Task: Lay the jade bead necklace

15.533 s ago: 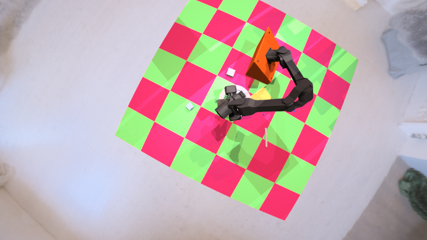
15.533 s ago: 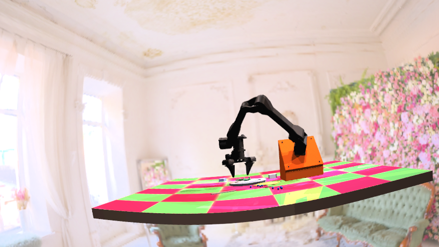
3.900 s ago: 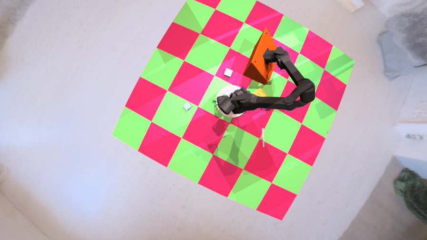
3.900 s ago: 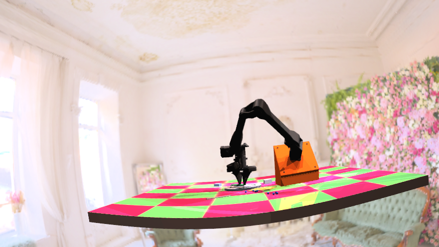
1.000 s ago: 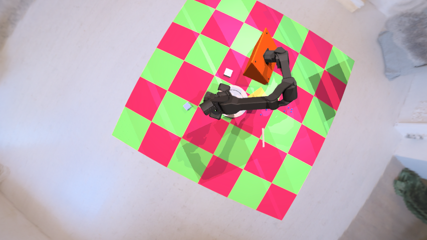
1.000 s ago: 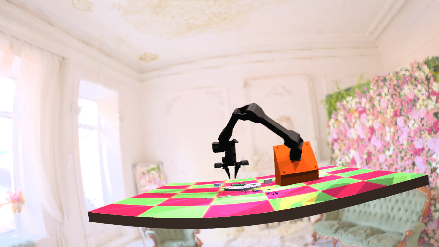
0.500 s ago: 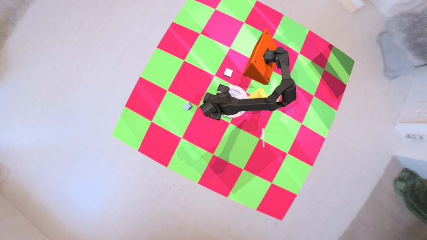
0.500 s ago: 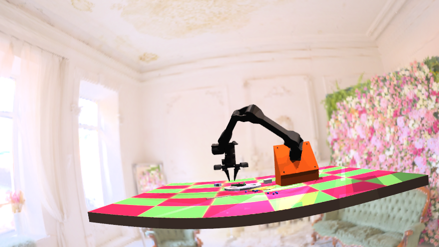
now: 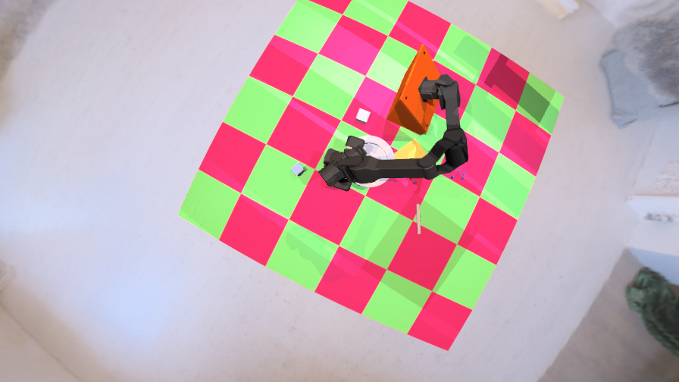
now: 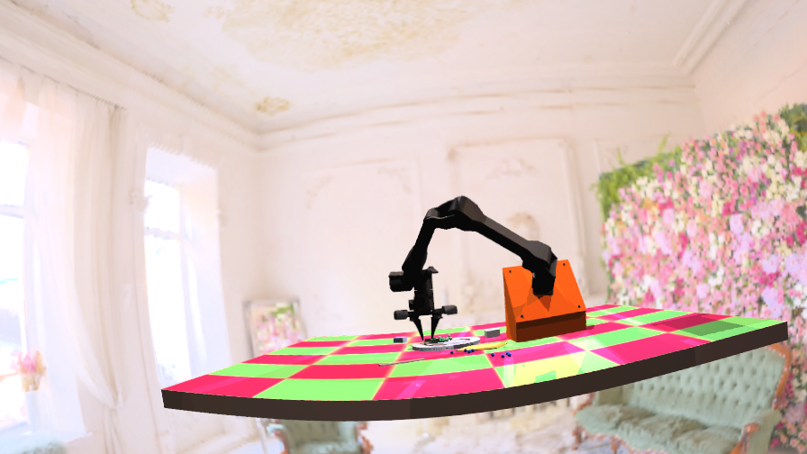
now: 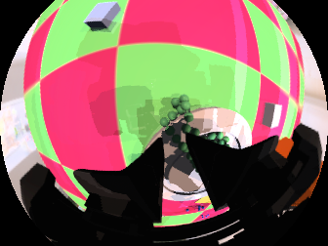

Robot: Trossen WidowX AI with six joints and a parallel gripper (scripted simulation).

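Right now the round bead board is 6 cm to the left of my gripper tip, 6 cm behind it and 1 cm below it. Also, from my gripper tip: pale blue cube: 15 cm to the right, 11 cm ahead, 1 cm below; white cube: 20 cm behind, 6 cm to the right, 1 cm below; yellow patch: 18 cm to the left, 17 cm behind, 2 cm below.
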